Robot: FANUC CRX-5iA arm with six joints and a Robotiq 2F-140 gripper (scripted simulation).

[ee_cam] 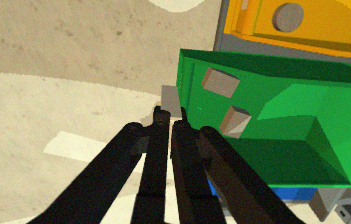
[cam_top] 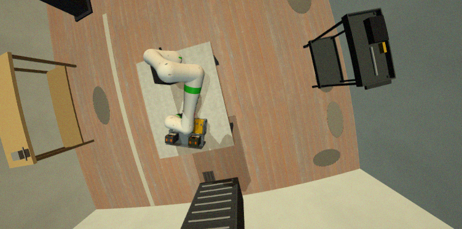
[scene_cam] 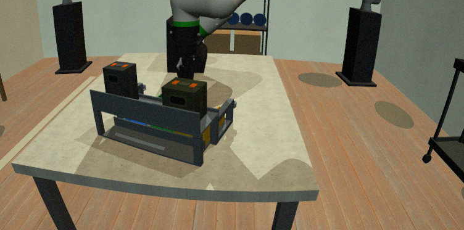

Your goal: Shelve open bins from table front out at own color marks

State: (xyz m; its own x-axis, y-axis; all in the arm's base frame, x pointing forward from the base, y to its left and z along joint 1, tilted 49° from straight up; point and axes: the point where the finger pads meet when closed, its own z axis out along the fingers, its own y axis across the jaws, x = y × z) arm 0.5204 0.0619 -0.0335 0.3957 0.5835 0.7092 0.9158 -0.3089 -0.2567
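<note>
The green bin lies 9 cm ahead of my hand and 4 cm to the right of it. The rest, counted from my hand: yellow bin 17 cm ahead, 5 cm to the left, 1 cm below.
</note>
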